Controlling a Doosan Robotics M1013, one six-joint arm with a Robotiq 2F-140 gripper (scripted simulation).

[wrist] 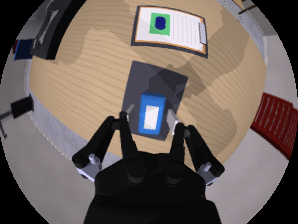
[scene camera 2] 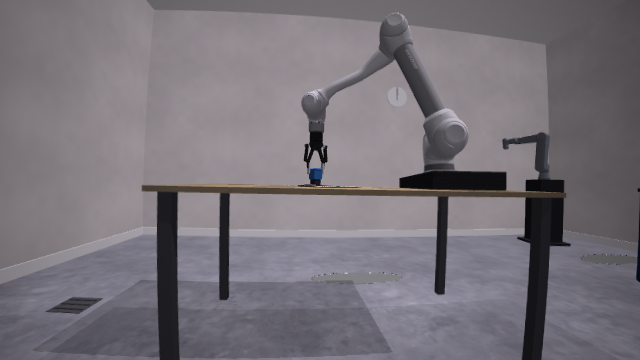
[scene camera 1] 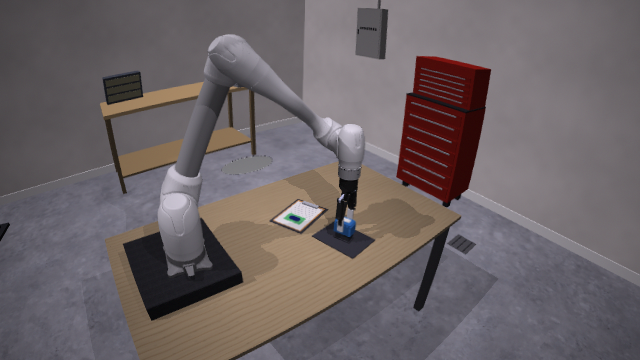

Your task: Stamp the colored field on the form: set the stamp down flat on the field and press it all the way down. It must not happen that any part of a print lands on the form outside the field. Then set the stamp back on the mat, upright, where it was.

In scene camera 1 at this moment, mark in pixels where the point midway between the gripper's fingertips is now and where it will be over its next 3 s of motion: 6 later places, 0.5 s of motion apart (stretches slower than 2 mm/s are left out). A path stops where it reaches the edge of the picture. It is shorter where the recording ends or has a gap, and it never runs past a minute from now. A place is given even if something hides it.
My gripper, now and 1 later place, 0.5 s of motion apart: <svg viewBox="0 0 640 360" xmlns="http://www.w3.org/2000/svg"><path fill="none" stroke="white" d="M344 226L345 214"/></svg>
